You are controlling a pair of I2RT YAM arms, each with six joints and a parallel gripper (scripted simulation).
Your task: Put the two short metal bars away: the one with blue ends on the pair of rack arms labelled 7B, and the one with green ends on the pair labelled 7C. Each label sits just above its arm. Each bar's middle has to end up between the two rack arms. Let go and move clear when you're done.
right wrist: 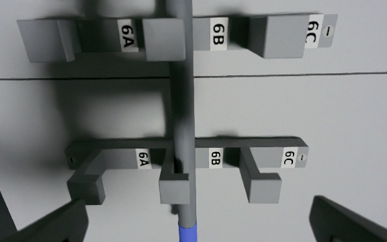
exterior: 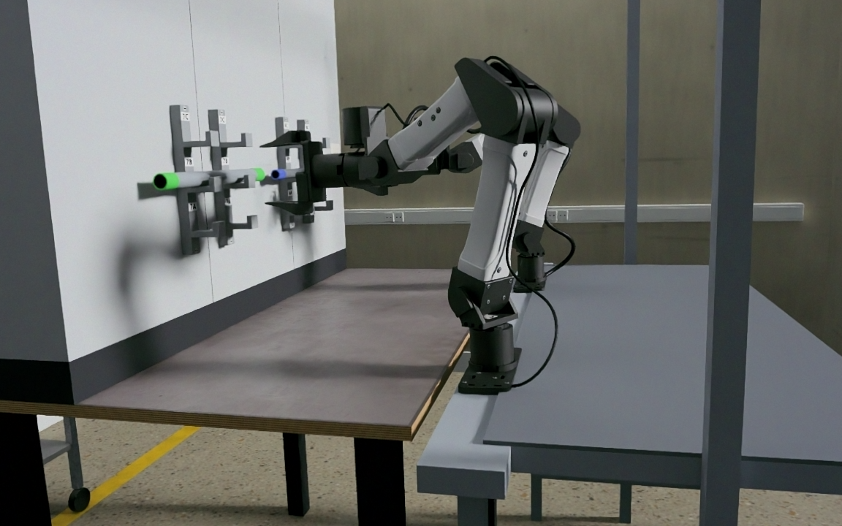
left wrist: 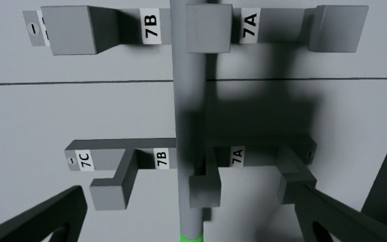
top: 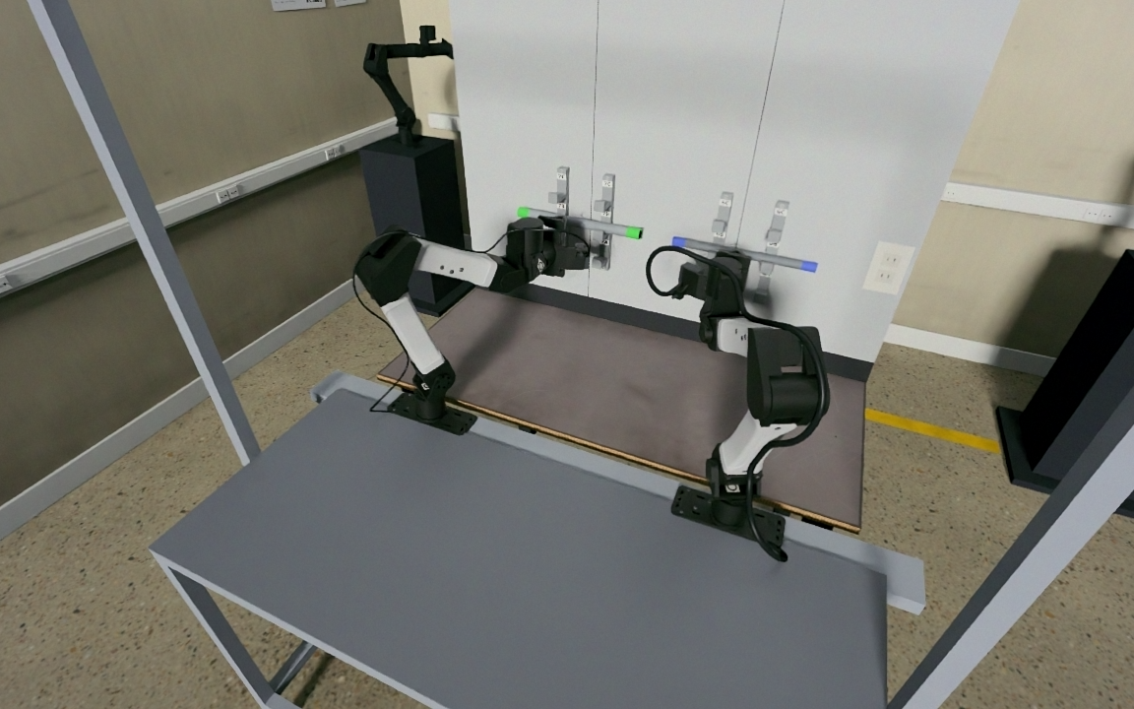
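Note:
Now: the green-ended bar 100 mm ahead of my left hand. The rest, counted from my left hand: blue-ended bar (400 mm to the right, 110 mm ahead); then white wall panel (250 mm ahead, 200 mm to the right, 160 mm above); then wall socket plate (700 mm to the right, 150 mm ahead, 10 mm above).

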